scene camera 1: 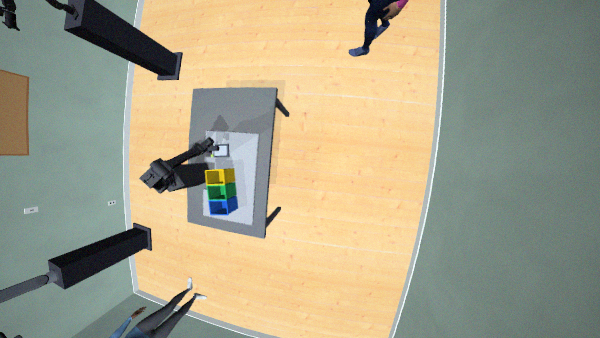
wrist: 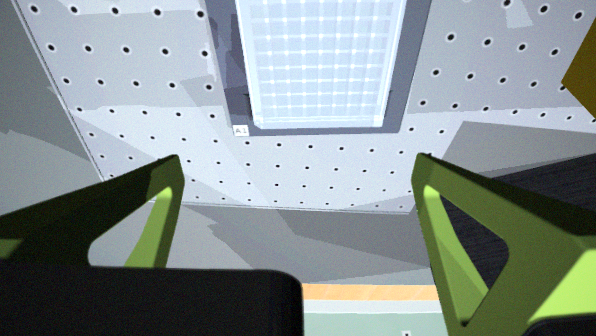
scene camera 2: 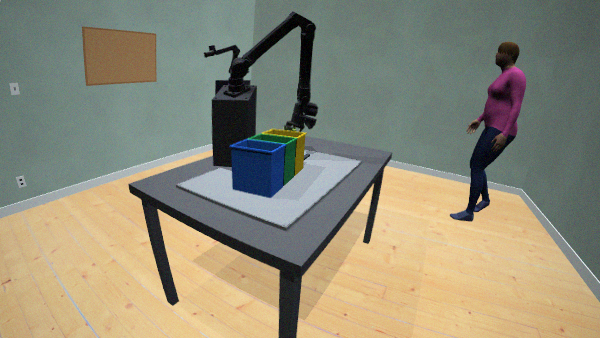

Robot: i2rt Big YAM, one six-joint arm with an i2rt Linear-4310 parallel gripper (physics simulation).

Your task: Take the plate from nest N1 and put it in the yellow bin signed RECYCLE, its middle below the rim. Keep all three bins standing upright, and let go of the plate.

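Places are measured from the arm's base along level axes (x ahead, y left, z up), in centimetres.
Pixels of known places: gripper, between the fingertips: (wrist: 297, 166); arm's base, origin of its link: (scene camera 1: 170, 178) (scene camera 2: 237, 91).
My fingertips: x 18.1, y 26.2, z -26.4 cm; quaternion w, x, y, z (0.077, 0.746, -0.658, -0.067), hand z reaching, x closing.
Ahead of a thing's pixels: the offset from my fingertips to its top centre. "spot": to the spot under its first point.
A clear, pale plate with a grid of wells @[spot: dz -8.1, dx +3.1, dy -0.7 cm] (scene camera 1: 221, 150) (wrist: 320, 65) sits in a dark grey nest @[dz -8.4, dx +2.2, dy -1.0 cm] (wrist: 406, 65); a small "A1" tag shows at the nest's corner. The nest's N1 sign is not readable. My gripper (scene camera 2: 292, 128) (wrist: 297, 166) is open and empty, above the light board on the arm-base side of the nest, with the plate beyond the green fingertips in the wrist view. The yellow bin @[dz +8.1, dx +9.9, dy -23.0 cm] (scene camera 1: 230, 175) (scene camera 2: 300, 155) (wrist: 582, 75) stands upright beside the nest; its sign is not visible. In scene camera 2 it partly hides the fingers.
The green bin @[dz +8.1, dx +12.4, dy -35.8 cm] (scene camera 1: 231, 190) (scene camera 2: 289, 162) and the blue bin @[dz +8.1, dx +14.9, dy -48.6 cm] (scene camera 1: 231, 204) (scene camera 2: 255, 170) stand upright in a row with the yellow one. The arm's black pedestal (scene camera 2: 234, 130) stands at the table's edge. A person in pink (scene camera 2: 507, 100) stands beyond the table.
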